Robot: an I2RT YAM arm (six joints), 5 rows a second.
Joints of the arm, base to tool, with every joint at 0 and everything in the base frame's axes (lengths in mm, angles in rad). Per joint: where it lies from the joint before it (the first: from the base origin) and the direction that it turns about. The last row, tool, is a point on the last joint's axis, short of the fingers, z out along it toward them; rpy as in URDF.
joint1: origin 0 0 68 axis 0 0 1
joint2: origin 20 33.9 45.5 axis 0 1 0
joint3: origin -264 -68.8 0 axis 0 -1 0
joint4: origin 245 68.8 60 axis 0 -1 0
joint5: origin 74 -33.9 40.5 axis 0 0 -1
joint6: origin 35.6 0 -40.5 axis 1 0 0
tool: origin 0 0 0 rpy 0 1.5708 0
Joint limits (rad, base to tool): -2.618..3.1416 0..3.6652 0..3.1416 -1.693..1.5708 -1.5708..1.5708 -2.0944..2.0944
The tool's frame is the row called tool.
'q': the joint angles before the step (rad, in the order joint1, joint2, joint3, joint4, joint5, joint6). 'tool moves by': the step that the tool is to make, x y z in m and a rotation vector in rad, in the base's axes. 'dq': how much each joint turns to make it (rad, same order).
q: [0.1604, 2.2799, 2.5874, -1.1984, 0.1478, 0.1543]
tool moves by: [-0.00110, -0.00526, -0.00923, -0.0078, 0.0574, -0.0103]
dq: [-0.0107, -0.0001, -0.0250, -0.0331, -0.0011, 0.0004]
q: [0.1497, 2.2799, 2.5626, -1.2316, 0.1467, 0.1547]
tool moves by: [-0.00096, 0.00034, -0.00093, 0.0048, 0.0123, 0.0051]
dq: [0.0004, 0.0000, -0.0009, -0.0106, -0.0081, 0.0000]
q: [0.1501, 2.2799, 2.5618, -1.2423, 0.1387, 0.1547]
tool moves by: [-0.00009, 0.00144, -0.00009, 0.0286, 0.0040, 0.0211]
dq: [0.0004, 0.0001, 0.0002, 0.0002, -0.0355, -0.0004]
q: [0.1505, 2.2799, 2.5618, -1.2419, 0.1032, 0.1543]
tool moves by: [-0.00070, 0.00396, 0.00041, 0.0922, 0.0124, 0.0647]
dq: [0.0000, -0.0007, 0.0008, 0.0000, -0.1133, 0.0004]
